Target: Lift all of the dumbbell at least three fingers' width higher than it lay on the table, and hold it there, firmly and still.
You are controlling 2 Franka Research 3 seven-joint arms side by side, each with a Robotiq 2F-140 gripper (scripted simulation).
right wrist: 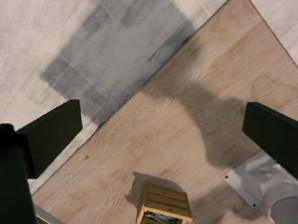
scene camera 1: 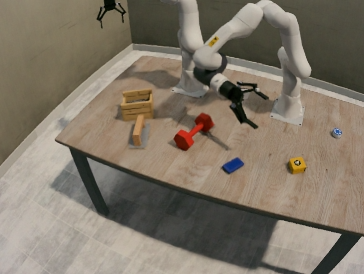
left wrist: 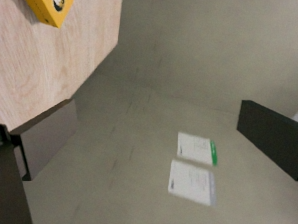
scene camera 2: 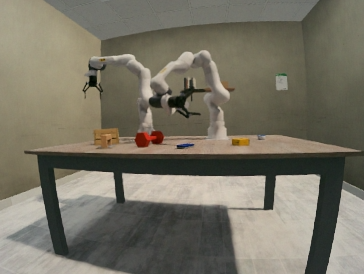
Observation:
In view: the left gripper (scene camera 1: 262, 113) and the right gripper (right wrist: 162, 115).
The left gripper shows as well in the left wrist view (left wrist: 158, 114).

